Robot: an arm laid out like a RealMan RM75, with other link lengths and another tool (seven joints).
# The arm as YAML. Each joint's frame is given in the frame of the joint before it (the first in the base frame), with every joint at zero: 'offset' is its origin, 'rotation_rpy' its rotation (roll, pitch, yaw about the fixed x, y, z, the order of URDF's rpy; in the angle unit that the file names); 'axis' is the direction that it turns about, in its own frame. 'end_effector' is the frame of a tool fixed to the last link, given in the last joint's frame.
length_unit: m
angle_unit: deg
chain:
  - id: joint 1
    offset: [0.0, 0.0, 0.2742]
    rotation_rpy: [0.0, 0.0, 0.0]
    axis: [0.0, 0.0, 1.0]
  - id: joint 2
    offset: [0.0, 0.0, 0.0]
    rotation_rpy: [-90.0, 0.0, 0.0]
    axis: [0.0, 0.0, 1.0]
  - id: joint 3
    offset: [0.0, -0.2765, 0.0]
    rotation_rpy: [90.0, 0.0, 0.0]
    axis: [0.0, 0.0, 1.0]
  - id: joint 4
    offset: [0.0, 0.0, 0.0]
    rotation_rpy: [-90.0, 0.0, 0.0]
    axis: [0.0, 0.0, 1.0]
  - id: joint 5
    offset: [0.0, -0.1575, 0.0]
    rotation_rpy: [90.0, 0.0, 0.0]
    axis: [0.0, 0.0, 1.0]
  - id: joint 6
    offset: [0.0, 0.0, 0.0]
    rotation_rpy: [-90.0, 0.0, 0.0]
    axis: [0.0, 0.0, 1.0]
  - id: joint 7
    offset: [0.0, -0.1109, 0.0]
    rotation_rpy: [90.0, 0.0, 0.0]
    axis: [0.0, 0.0, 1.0]
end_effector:
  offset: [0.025, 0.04, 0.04]
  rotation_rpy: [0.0, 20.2, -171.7]
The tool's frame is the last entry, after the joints.
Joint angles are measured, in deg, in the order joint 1, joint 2, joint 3, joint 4, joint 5, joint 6, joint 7. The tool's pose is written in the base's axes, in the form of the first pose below.
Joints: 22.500 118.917 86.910 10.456 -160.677 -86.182 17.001
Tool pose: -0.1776 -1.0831 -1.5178 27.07 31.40 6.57
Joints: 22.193 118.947 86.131 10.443 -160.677 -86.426 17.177
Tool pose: -0.1802 -1.0916 -1.5082 27.05 31.16 6.36
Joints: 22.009 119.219 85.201 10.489 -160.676 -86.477 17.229
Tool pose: -0.1865 -1.1023 -1.4950 26.90 30.97 5.94
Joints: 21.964 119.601 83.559 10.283 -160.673 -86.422 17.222
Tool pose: -0.1972 -1.1262 -1.4731 26.65 30.75 5.20
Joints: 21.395 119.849 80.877 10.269 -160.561 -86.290 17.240
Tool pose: -0.2115 -1.1634 -1.4450 26.53 30.23 4.30
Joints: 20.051 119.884 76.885 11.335 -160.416 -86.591 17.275
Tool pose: -0.2158 -1.2050 -1.3963 26.24 29.30 3.36
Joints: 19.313 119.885 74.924 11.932 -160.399 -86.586 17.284
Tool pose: -0.2207 -1.2263 -1.3729 26.14 28.81 2.88
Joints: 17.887 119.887 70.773 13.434 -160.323 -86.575 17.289
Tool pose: -0.2294 -1.2663 -1.3180 25.76 27.79 1.89
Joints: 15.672 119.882 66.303 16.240 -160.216 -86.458 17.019
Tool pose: -0.2376 -1.2957 -1.2586 25.22 26.45 0.91
